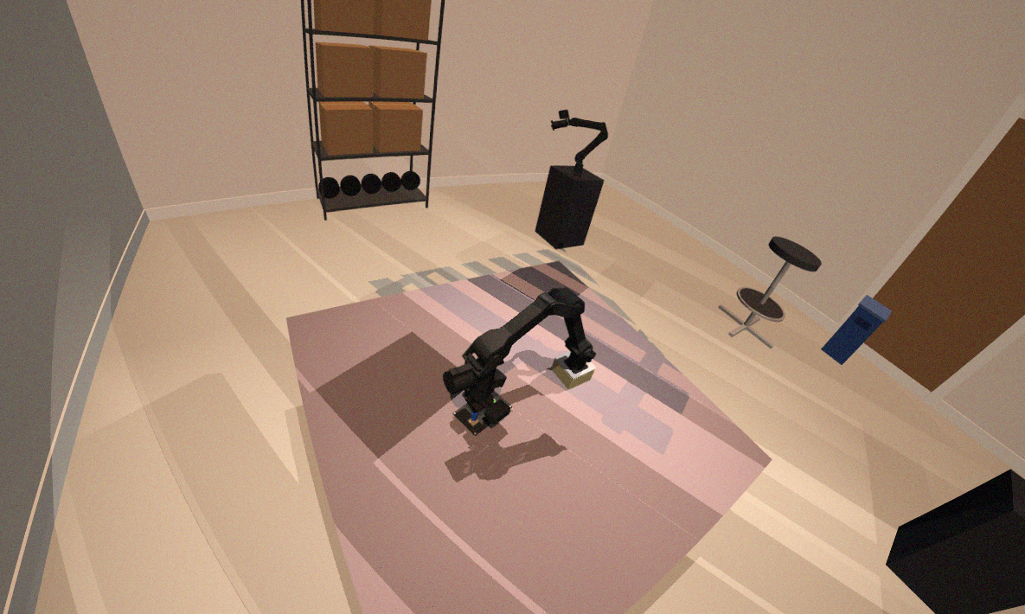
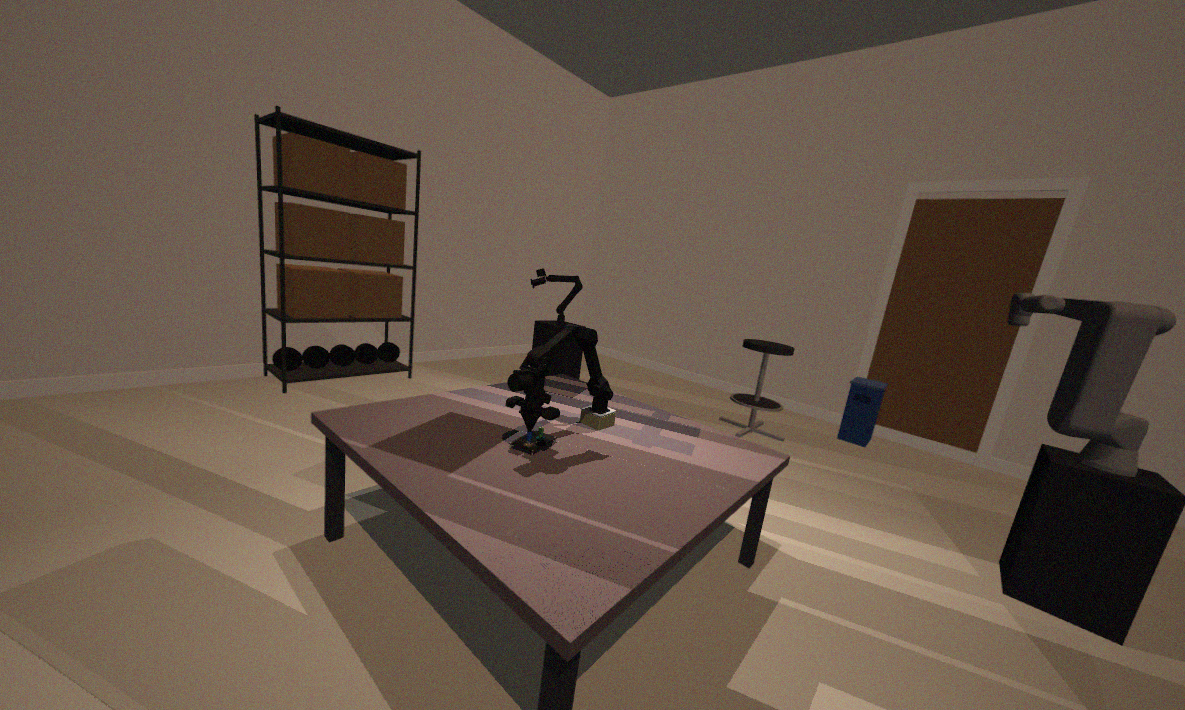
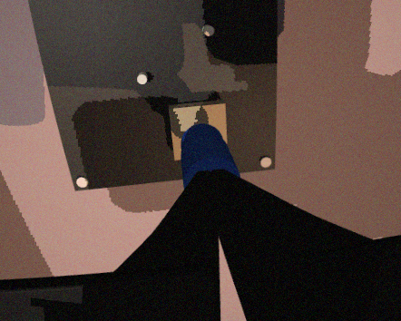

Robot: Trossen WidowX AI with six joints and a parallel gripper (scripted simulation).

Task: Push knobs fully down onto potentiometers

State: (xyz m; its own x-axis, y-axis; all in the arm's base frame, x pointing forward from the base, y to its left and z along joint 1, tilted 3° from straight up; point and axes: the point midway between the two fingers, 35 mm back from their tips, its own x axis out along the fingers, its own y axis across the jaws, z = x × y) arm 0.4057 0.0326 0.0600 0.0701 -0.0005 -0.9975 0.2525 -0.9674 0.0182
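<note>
Now: gripper tip 1 cm above the blue knob. The rest, counted from my gripper tip: green knob: 7 cm behind, 2 cm to the right, 2 cm below.
</note>
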